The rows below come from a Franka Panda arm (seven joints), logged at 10 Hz.
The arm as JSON. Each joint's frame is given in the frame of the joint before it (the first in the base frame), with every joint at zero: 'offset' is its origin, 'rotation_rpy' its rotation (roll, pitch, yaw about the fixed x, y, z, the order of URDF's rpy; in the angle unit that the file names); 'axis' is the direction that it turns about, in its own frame. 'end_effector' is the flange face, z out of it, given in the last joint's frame.
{
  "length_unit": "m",
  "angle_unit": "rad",
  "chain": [
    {
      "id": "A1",
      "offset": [
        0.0,
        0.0,
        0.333
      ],
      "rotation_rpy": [
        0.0,
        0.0,
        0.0
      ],
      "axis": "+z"
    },
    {
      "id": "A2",
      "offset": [
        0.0,
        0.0,
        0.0
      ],
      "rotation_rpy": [
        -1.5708,
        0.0,
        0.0
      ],
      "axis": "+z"
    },
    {
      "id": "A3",
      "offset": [
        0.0,
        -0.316,
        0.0
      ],
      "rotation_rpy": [
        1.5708,
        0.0,
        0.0
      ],
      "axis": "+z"
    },
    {
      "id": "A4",
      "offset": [
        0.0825,
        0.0,
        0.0
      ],
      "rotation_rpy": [
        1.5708,
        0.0,
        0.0
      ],
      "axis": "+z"
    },
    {
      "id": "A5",
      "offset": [
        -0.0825,
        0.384,
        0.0
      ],
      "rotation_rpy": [
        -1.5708,
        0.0,
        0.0
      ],
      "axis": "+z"
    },
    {
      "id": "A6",
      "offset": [
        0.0,
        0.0,
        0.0
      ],
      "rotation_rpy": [
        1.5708,
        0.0,
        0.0
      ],
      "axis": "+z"
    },
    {
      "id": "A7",
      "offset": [
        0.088,
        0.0,
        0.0
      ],
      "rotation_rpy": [
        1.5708,
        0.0,
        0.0
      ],
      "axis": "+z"
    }
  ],
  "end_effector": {
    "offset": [
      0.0,
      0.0,
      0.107
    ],
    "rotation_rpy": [
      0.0,
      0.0,
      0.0
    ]
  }
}
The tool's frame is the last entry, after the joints.
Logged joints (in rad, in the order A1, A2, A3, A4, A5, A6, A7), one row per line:
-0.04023, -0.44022, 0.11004, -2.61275, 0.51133, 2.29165, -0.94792
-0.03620, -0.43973, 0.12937, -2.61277, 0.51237, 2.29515, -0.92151
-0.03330, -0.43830, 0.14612, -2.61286, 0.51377, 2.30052, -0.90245
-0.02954, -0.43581, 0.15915, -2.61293, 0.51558, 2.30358, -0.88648
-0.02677, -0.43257, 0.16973, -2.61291, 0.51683, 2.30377, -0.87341
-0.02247, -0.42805, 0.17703, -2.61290, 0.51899, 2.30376, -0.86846
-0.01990, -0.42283, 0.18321, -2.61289, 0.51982, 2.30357, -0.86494
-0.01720, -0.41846, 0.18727, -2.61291, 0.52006, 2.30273, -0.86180
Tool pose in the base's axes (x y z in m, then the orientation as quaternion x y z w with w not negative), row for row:
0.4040, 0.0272, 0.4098, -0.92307, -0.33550, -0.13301, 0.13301
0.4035, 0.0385, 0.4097, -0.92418, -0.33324, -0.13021, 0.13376
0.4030, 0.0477, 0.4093, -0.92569, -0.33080, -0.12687, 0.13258
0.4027, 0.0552, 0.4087, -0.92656, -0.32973, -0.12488, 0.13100
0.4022, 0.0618, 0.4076, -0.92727, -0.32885, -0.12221, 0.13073
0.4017, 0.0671, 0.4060, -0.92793, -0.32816, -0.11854, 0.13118
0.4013, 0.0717, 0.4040, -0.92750, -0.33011, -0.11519, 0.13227
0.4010, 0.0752, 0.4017, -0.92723, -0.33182, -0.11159, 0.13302
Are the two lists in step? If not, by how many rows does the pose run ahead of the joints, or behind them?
The pose runs 1 row behind the joints: the pose in row i belongs to the joints in row i - 1.
